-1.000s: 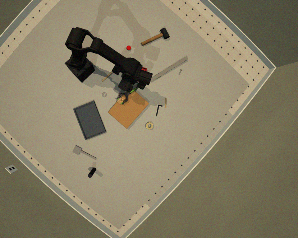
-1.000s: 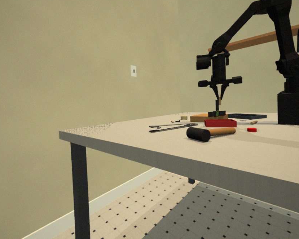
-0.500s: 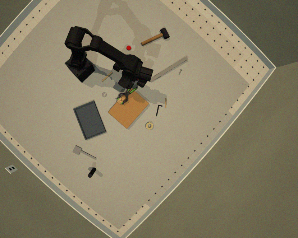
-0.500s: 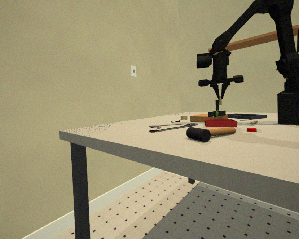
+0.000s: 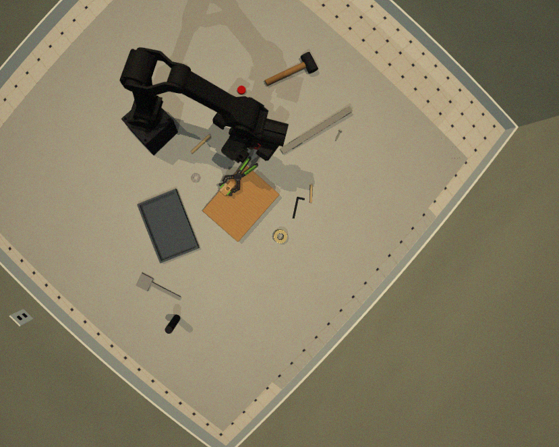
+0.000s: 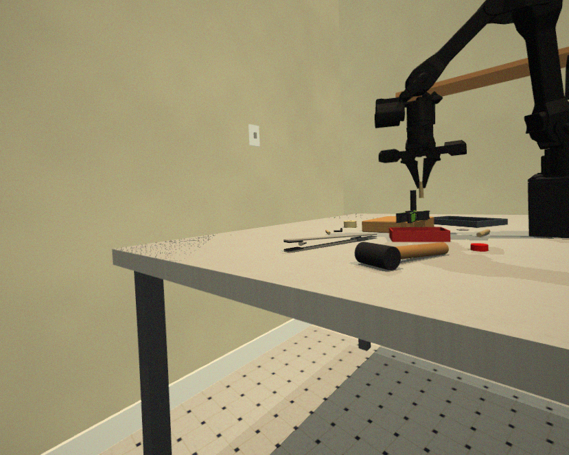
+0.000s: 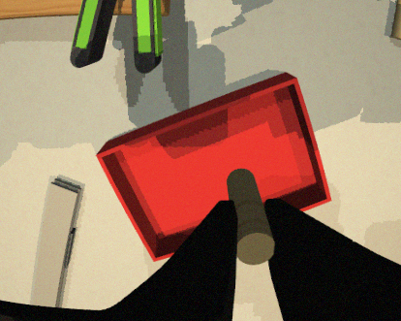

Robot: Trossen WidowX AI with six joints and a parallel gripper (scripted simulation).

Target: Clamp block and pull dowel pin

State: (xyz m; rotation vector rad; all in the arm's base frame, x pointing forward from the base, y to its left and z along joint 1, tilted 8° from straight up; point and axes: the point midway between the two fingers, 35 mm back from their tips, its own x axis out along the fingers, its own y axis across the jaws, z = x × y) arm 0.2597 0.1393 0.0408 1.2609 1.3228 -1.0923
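My gripper is now 3 cm to the right of the red tray and 15 cm above it. From my hand the other things lie so: small wooden block 5 cm ahead, 15 cm to the right, 11 cm below; bench stop 3 cm ahead, 16 cm to the right, 11 cm below; dowel pin 4 cm below.
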